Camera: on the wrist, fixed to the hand. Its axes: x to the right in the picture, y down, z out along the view.
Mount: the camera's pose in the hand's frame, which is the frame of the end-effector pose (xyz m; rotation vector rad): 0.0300 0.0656 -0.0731 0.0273 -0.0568 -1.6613
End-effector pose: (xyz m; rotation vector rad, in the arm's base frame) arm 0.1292 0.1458 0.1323 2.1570 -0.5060 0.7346
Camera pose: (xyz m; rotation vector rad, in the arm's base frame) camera 0.0901 0.1596 0.2263 1.7993 1.1961 -0.2802
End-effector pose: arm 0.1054 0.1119 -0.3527 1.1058 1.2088 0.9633
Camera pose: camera 0.0373 0.1639 -0.2961 -0.1013 1.5316 -0.3772
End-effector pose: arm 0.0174 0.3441 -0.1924 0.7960 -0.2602 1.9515
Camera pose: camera -0.0786 0.3684 -0.2196 0.6708 0.3438 0.3586
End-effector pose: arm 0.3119 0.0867 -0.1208 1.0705 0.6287 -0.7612
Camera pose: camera 0.3757 0.1659 -0.1351 0.3213 1.4495 -2.1845
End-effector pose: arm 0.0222 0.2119 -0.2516 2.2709 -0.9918 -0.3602
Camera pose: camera 0.0401 0.1877 -0.1534 2.5518 1.1080 -1.0125
